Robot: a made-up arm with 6 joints.
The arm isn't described. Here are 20 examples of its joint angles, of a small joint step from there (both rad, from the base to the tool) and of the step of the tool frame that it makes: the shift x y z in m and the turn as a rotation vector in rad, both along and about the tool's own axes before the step.
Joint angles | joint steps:
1: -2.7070 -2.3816 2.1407 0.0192 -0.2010 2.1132 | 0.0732 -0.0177 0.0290 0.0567 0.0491 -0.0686
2: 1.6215 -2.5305 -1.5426 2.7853 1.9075 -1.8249 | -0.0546 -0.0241 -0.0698 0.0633 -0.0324 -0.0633
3: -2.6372 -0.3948 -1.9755 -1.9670 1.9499 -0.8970 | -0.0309 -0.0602 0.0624 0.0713 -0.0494 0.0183
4: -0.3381 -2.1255 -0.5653 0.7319 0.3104 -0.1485 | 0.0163 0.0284 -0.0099 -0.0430 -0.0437 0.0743
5: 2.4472 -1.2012 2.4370 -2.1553 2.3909 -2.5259 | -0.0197 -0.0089 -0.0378 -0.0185 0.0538 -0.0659
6: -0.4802 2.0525 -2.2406 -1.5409 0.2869 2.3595 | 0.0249 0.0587 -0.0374 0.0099 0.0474 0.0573
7: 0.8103 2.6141 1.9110 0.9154 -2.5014 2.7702 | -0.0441 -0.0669 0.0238 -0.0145 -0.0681 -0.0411
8: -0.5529 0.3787 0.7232 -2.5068 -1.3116 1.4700 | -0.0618 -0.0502 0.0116 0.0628 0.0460 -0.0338
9: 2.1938 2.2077 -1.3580 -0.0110 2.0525 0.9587 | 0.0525 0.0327 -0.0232 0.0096 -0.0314 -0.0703
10: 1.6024 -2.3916 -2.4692 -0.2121 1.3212 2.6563 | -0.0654 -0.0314 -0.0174 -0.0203 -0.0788 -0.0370
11: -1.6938 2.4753 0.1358 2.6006 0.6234 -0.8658 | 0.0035 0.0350 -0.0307 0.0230 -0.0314 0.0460
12: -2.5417 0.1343 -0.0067 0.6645 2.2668 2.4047 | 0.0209 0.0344 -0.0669 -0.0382 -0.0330 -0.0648
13: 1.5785 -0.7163 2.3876 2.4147 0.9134 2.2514 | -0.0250 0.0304 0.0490 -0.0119 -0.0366 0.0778
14: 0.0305 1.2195 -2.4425 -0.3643 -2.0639 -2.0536 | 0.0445 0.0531 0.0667 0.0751 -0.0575 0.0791
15: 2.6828 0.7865 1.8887 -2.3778 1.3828 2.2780 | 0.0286 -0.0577 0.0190 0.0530 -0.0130 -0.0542
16: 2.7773 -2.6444 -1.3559 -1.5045 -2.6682 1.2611 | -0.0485 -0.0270 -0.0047 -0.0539 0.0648 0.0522
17: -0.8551 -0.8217 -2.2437 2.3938 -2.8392 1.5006 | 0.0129 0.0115 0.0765 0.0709 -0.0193 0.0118
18: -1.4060 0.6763 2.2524 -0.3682 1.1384 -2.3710 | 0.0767 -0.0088 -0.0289 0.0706 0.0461 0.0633
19: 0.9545 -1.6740 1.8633 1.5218 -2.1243 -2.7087 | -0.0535 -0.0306 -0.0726 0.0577 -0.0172 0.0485
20: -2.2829 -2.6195 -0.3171 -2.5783 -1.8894 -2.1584 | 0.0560 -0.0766 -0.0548 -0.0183 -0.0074 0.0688
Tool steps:
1: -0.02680 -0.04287 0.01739 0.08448 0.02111 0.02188
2: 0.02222 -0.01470 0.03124 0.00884 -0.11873 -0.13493
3: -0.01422 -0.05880 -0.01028 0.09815 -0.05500 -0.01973
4: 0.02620 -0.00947 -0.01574 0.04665 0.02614 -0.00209
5: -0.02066 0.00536 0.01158 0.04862 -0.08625 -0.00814
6: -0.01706 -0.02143 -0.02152 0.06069 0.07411 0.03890
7: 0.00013 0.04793 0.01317 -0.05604 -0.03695 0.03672
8: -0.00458 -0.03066 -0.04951 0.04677 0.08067 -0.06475
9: 0.00425 0.05033 -0.00842 -0.05303 -0.07579 -0.09030
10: -0.01359 0.03398 -0.01437 -0.08957 -0.03616 0.08045
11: 0.01917 -0.02115 -0.00959 0.05275 0.03050 0.04111
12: -0.01250 0.01705 0.00481 -0.06156 -0.06720 -0.02657
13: -0.03488 0.02513 -0.00491 -0.04861 -0.01675 0.14373
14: 0.01595 0.00003 -0.00025 -0.05894 -0.04447 0.08257
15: 0.00166 -0.03874 -0.00127 -0.01002 0.01309 -0.01768
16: 0.02551 -0.01810 -0.01852 -0.01425 0.12068 0.01117
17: 0.00770 0.00083 0.01444 -0.07580 -0.08243 -0.00139
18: 0.00974 -0.03335 -0.01205 0.01838 0.01979 0.05125
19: 0.03338 -0.00032 -0.03182 -0.01552 0.04548 0.13998
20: -0.04137 -0.02554 -0.08360 0.11489 -0.08009 0.03566
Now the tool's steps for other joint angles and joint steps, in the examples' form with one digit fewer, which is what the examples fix.
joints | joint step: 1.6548 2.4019 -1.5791 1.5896 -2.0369 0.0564 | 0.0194 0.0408 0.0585 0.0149 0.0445 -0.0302
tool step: 0.0199 -0.0311 0.0117 -0.0981 -0.0433 -0.0973
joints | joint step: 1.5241 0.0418 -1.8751 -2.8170 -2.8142 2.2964 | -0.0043 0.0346 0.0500 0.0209 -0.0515 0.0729
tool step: 0.0038 0.0243 0.0201 -0.0816 -0.0366 0.1182
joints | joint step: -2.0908 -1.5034 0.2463 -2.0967 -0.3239 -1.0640 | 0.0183 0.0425 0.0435 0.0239 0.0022 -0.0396
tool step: -0.0397 -0.0486 0.0443 0.0669 -0.0334 0.0101
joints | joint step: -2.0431 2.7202 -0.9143 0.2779 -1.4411 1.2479 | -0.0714 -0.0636 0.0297 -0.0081 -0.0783 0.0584
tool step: 0.0141 -0.0096 0.0593 0.0059 -0.1168 0.0575
